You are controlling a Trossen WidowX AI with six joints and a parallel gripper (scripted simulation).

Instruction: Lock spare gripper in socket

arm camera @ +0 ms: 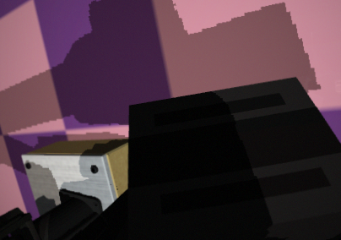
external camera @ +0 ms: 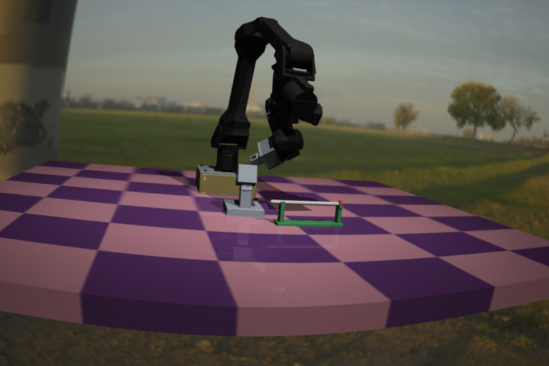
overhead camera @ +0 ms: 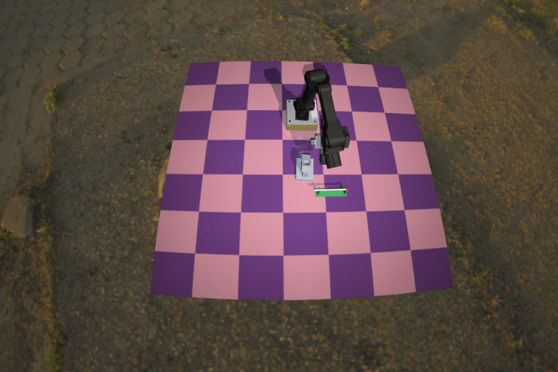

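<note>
The spare gripper is 2 cm to the right of my gripper tip. Round my gripper tip: green rack 19 cm ahead, 10 cm below, 4 cm to the left; then grey mount 9 cm ahead, 8 cm to the right, 8 cm below.
</note>
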